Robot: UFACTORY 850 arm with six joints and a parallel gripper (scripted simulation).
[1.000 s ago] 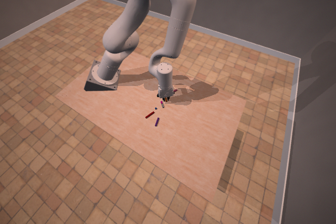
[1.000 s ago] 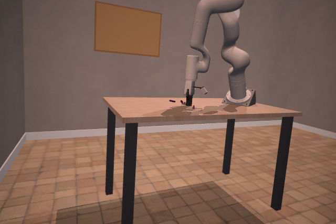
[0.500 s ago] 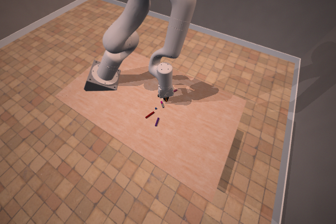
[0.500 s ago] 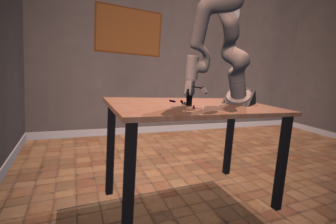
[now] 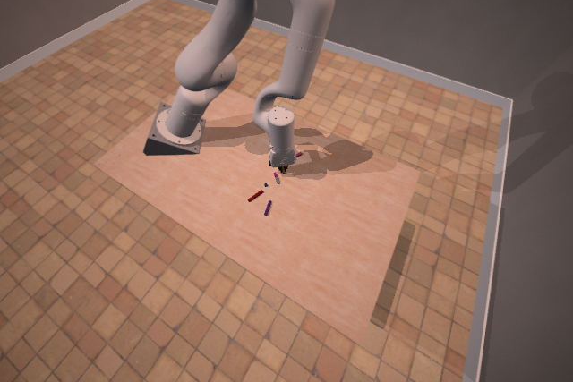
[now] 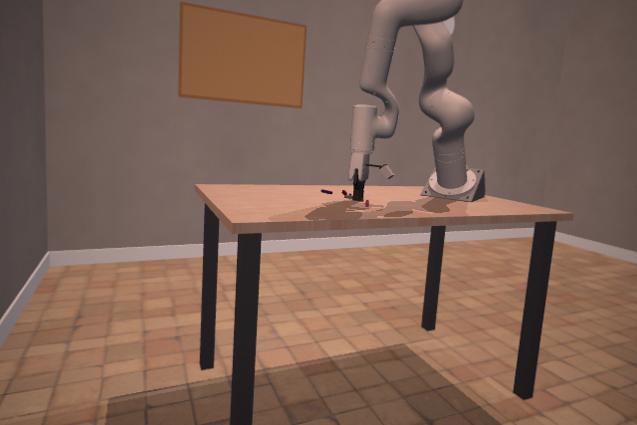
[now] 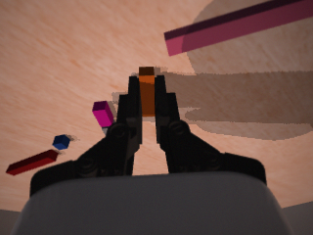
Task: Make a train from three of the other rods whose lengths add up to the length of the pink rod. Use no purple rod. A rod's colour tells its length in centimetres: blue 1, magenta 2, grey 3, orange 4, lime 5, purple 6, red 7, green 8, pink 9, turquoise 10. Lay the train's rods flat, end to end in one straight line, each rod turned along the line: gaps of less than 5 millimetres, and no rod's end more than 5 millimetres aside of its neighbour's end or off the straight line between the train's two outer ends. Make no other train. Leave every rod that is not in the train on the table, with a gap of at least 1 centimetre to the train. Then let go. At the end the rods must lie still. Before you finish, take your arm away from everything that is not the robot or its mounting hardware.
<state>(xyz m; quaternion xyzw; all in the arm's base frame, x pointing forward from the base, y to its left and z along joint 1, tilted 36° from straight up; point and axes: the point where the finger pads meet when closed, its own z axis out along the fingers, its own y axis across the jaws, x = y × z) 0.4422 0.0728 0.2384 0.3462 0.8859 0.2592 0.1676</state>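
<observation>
My hand is 10 mm past the magenta rod, 40 mm to the left of it and 20 mm above it. From my hand the other things lie so: pink rod 10 mm behind, 70 mm to the left, 20 mm below; then grey rod 20 mm ahead, 60 mm to the right, 20 mm below; then orange rod 20 mm below.
</observation>
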